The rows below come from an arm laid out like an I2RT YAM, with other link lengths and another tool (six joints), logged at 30 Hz.
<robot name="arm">
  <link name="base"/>
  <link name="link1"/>
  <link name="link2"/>
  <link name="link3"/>
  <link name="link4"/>
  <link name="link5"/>
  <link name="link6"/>
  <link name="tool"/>
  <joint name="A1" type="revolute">
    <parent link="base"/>
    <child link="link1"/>
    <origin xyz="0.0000 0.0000 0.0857" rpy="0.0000 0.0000 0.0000"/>
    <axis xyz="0 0 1"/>
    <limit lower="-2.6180" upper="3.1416"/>
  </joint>
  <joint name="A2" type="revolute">
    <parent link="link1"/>
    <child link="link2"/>
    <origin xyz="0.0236 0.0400 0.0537" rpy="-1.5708 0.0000 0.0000"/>
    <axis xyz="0 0 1"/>
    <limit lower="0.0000" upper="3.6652"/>
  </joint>
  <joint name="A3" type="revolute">
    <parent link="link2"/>
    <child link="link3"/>
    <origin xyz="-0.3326 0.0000 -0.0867" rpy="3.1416 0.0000 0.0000"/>
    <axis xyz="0 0 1"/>
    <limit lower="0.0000" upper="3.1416"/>
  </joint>
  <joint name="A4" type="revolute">
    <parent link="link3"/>
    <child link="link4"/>
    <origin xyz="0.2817 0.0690 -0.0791" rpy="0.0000 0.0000 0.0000"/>
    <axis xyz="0 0 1"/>
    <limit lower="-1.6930" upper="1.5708"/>
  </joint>
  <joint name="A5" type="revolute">
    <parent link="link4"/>
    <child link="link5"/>
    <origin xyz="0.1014 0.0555 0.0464" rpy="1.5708 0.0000 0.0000"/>
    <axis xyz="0 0 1"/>
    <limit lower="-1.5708" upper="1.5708"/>
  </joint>
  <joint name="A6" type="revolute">
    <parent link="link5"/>
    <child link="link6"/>
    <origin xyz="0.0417 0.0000 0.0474" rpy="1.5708 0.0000 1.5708"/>
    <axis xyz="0 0 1"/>
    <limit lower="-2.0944" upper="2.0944"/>
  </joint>
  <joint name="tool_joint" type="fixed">
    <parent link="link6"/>
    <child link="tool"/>
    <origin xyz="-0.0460 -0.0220 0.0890" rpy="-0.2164 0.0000 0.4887"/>
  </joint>
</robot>
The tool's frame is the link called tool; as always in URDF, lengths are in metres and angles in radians.
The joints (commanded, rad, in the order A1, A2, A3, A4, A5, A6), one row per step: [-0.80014 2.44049 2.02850 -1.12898 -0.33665 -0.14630]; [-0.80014 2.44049 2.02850 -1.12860 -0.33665 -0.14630]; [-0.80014 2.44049 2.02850 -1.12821 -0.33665 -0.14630]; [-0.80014 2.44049 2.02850 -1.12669 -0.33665 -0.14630]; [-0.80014 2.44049 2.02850 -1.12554 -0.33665 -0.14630]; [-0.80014 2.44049 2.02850 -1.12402 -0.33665 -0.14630]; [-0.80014 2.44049 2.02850 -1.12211 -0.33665 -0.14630]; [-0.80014 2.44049 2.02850 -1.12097 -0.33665 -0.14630]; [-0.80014 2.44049 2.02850 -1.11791 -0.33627 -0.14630]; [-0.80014 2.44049 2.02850 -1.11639 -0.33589 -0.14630]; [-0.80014 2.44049 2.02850 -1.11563 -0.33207 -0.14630]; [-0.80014 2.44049 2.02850 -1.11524 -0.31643 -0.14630]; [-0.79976 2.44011 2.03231 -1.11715 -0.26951 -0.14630]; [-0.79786 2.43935 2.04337 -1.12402 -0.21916 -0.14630]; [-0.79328 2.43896 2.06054 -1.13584 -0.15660 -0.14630]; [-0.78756 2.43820 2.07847 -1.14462 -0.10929 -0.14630]
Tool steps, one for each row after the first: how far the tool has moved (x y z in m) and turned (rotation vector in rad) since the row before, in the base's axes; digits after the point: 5 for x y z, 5 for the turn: [0.00006 -0.00006 0.00001 -0.00027 -0.00026 0.00000]; [0.00006 -0.00006 0.00001 -0.00028 -0.00027 0.00000]; [0.00022 -0.00023 0.00005 -0.00109 -0.00106 0.00000]; [0.00017 -0.00017 0.00003 -0.00083 -0.00080 0.00000]; [0.00022 -0.00023 0.00005 -0.00109 -0.00106 0.00000]; [0.00028 -0.00028 0.00006 -0.00137 -0.00133 0.00000]; [0.00016 -0.00017 0.00004 -0.00082 -0.00079 0.00000]; [0.00041 -0.00049 0.00006 -0.00246 -0.00186 -0.00001]; [0.00019 -0.00026 0.00001 -0.00136 -0.00079 -0.00002]; [-0.00017 -0.00041 -0.00031 -0.00320 0.00221 -0.00016]; [-0.00112 -0.00128 -0.00136 -0.01116 0.01094 -0.00068]; [-0.00305 -0.00401 -0.00259 -0.03429 0.03204 -0.00172]; [-0.00227 -0.00434 -0.00022 -0.03863 0.03258 -0.00053]; [-0.00204 -0.00466 0.00082 -0.04782 0.04060 0.00122]; [0.00016 -0.00355 0.00284 -0.04026 0.02659 0.00281]
